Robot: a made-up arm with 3 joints. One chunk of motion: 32 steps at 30 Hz.
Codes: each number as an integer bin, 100 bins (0 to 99) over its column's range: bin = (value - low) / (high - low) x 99, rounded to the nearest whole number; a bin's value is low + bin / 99 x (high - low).
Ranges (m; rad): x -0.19..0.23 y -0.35..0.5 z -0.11..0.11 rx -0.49..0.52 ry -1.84..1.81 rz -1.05..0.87
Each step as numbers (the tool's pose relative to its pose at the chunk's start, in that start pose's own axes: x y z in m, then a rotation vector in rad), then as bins.
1 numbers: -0.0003 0.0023 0.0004 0.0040 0.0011 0.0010
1 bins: 45 41 50 48 50 54
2 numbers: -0.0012 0.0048 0.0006 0.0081 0.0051 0.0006
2 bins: 45 41 50 49 50 54
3 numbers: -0.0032 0.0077 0.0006 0.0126 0.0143 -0.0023
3 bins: 44 42 50 49 50 54
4 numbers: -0.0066 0.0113 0.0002 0.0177 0.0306 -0.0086
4 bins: 43 42 50 50 51 54
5 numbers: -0.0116 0.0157 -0.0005 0.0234 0.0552 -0.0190
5 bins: 42 43 49 50 51 53
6 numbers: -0.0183 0.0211 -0.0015 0.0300 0.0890 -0.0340
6 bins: 40 43 49 51 52 52
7 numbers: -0.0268 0.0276 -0.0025 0.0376 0.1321 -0.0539
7 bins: 38 44 48 52 53 51
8 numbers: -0.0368 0.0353 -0.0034 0.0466 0.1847 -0.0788
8 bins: 36 45 48 53 55 50
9 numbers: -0.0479 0.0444 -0.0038 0.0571 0.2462 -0.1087
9 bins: 33 46 48 54 57 49
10 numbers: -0.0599 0.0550 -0.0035 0.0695 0.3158 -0.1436
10 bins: 31 47 48 55 58 47
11 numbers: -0.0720 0.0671 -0.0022 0.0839 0.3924 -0.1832
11 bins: 28 49 49 56 61 45
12 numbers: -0.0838 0.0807 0.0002 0.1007 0.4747 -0.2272
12 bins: 25 50 50 58 63 42
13 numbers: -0.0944 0.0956 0.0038 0.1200 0.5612 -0.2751
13 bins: 23 52 51 60 65 40
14 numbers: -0.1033 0.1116 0.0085 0.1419 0.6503 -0.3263
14 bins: 20 54 53 62 68 37
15 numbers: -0.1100 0.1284 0.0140 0.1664 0.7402 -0.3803
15 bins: 19 56 56 64 70 35
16 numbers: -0.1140 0.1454 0.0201 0.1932 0.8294 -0.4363
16 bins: 18 58 59 67 72 32
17 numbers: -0.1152 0.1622 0.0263 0.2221 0.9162 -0.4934
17 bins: 18 60 61 70 75 29
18 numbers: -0.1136 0.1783 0.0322 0.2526 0.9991 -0.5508
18 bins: 18 62 64 73 77 26
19 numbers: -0.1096 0.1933 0.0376 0.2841 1.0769 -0.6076
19 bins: 19 63 66 76 79 23
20 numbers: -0.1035 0.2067 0.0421 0.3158 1.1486 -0.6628
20 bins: 20 65 68 79 81 20
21 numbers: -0.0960 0.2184 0.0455 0.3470 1.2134 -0.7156
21 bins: 22 66 70 82 83 17
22 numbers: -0.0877 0.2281 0.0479 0.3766 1.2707 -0.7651
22 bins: 24 67 71 85 84 15
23 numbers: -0.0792 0.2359 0.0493 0.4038 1.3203 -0.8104
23 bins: 26 68 72 88 86 12
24 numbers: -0.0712 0.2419 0.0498 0.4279 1.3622 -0.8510
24 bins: 28 69 72 90 87 10
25 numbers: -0.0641 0.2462 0.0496 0.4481 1.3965 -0.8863
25 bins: 30 69 72 92 88 8
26 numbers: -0.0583 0.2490 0.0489 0.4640 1.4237 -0.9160
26 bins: 31 70 72 94 89 7
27 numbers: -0.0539 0.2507 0.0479 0.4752 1.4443 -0.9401
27 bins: 32 70 71 95 89 6
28 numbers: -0.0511 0.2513 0.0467 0.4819 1.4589 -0.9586
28 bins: 33 70 71 95 89 5
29 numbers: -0.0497 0.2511 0.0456 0.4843 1.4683 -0.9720
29 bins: 33 70 70 96 90 4
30 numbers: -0.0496 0.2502 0.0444 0.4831 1.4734 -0.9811
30 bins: 33 70 69 95 90 4
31 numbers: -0.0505 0.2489 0.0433 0.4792 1.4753 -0.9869
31 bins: 33 70 69 95 90 3
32 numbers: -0.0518 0.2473 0.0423 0.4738 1.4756 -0.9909
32 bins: 33 70 69 94 90 3
